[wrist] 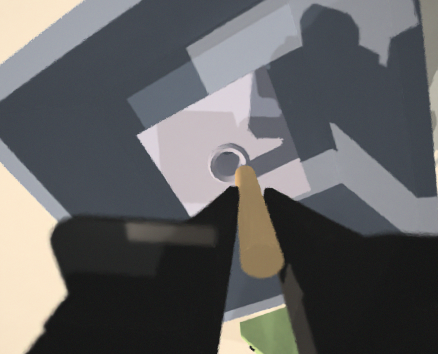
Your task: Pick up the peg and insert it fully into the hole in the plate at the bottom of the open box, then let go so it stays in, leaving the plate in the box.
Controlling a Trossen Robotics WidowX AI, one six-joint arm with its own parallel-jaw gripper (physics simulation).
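My gripper is shut on the tan wooden peg, which sticks out past the fingertips with its far end pointing into the box. The pale pinkish square plate lies on the bottom of the open grey-blue box, turned at an angle in the view. The round hole with a light rim is near the plate's middle. The peg's far tip overlaps the lower right edge of the hole's rim in the view. How high the tip is above the plate cannot be told. The fingers hide the plate's lowest corner.
The box walls slope up around the plate, and the lower wall is partly hidden behind the fingers. A green object shows below the box between the fingers. Shadows of the gripper fall across the plate and the right side of the box. A pale surface surrounds the box.
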